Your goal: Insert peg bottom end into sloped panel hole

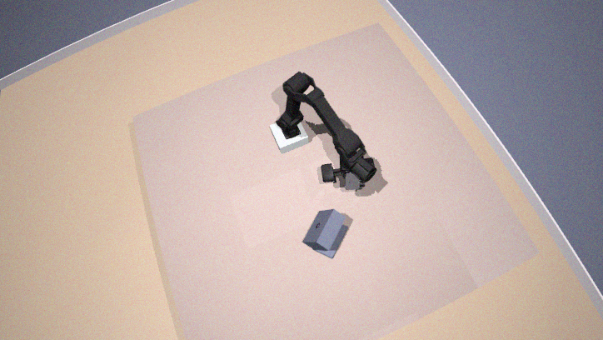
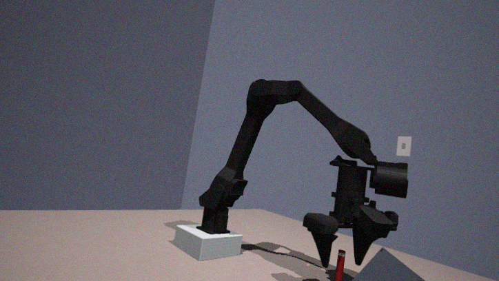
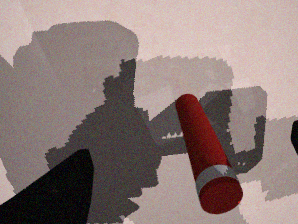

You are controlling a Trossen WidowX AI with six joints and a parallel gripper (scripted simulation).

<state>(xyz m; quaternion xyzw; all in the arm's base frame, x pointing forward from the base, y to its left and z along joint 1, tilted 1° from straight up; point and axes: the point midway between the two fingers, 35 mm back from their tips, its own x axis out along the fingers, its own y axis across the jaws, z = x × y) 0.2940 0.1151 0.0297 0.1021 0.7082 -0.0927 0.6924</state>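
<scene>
My gripper tip is 10 mm below the red round peg. From my gripper tip the other things lie so: sloped panel (150 mm ahead, 160 mm to the right, 20 mm above).
</scene>
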